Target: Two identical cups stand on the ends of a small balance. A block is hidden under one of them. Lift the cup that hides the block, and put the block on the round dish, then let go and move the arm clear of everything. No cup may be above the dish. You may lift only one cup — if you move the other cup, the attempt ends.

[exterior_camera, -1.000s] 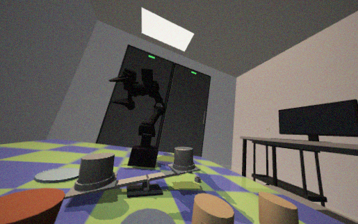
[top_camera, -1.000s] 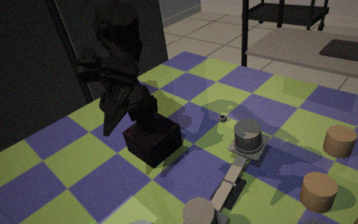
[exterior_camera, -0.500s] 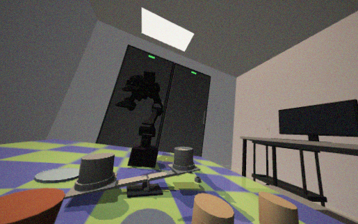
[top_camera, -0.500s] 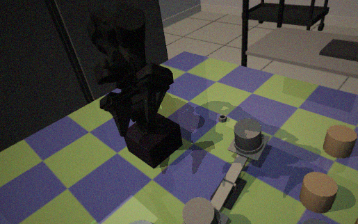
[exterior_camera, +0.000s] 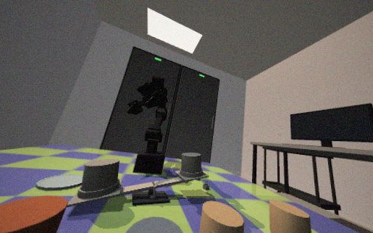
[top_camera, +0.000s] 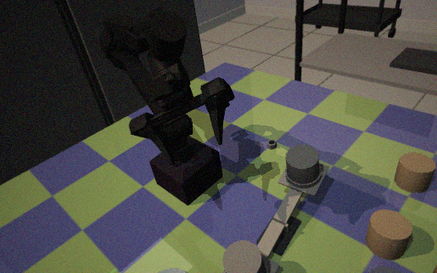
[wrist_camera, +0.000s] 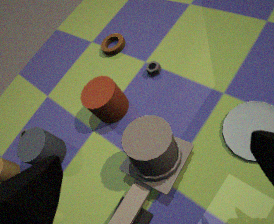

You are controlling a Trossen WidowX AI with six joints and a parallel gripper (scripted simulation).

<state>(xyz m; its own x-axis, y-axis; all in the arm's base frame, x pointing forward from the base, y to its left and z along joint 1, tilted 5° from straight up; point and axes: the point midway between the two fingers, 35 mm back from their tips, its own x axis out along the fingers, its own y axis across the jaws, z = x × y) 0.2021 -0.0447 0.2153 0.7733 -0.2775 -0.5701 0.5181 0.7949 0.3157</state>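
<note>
The cup is 110 mm ahead of my gripper tip, 20 mm to the right of it and 210 mm below it. The rest, counted from my gripper tip: round dish 20 mm ahead, 130 mm to the right, 260 mm below; then orange-red cylinder 270 mm ahead, 20 mm to the right, 230 mm below.
</note>
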